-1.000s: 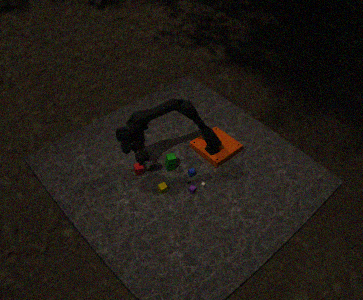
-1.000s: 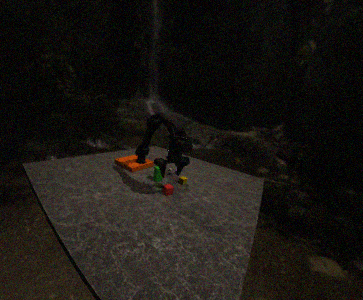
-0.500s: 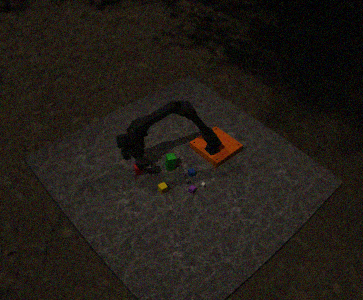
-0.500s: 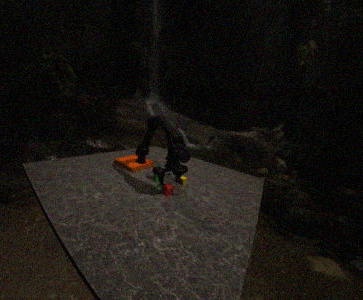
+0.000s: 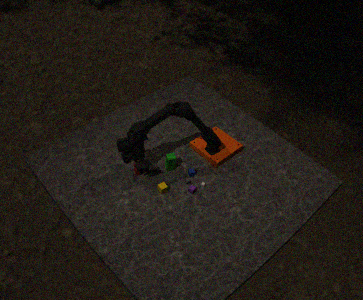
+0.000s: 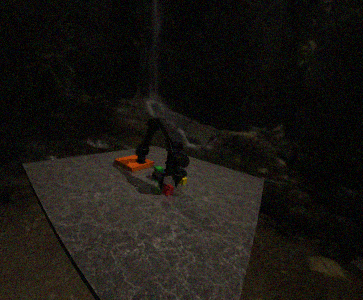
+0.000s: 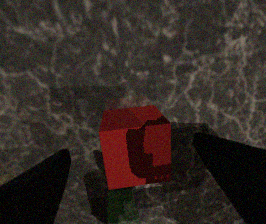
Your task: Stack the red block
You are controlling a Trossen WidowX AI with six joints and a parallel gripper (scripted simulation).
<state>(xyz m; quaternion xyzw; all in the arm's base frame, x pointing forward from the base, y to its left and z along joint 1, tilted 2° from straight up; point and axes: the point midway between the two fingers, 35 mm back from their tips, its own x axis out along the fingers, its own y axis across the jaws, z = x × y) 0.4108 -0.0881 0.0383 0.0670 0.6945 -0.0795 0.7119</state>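
The red block lies 10 mm below my gripper tip. Round my gripper tip: blue block (230 mm behind, 150 mm to the left, 20 mm below); then purple block (250 mm to the left, 170 mm behind, 20 mm below); then yellow block (170 mm to the left, 40 mm behind, 10 mm below).
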